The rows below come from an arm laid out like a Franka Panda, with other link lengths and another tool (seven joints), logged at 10 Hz.
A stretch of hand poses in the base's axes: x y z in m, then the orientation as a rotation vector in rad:
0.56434 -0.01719 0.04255 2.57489 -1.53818 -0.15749
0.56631 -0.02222 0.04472 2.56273 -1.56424 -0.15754
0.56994 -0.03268 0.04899 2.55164 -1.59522 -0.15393
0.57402 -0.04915 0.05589 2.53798 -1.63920 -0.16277
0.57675 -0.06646 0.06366 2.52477 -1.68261 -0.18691
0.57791 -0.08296 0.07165 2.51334 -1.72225 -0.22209
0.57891 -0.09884 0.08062 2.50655 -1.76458 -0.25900
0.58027 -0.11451 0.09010 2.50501 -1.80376 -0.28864
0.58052 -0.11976 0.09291 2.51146 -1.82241 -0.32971
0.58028 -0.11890 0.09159 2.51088 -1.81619 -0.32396
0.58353 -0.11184 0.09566 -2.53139 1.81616 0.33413
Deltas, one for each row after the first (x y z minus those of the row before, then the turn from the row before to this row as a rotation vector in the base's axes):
0.00197 -0.00503 0.00217 0.00106 -0.00224 -0.01907
0.00363 -0.01046 0.00427 0.00261 -0.00634 -0.02144
0.00408 -0.01647 0.00690 0.01117 -0.00281 -0.03028
0.00273 -0.01731 0.00777 0.01795 0.00473 -0.03023
0.00116 -0.01650 0.00799 0.02284 0.01017 -0.02771
0.00100 -0.01588 0.00897 0.02844 0.00711 -0.02765
0.00136 -0.01567 0.00948 0.02796 0.00134 -0.02375
0.00025 -0.00525 0.00281 0.03035 0.00906 -0.00965
-0.00024 0.00086 -0.00132 -0.00549 -0.00016 0.00353
0.00325 0.00706 0.00407 0.03127 -0.01589 0.00404

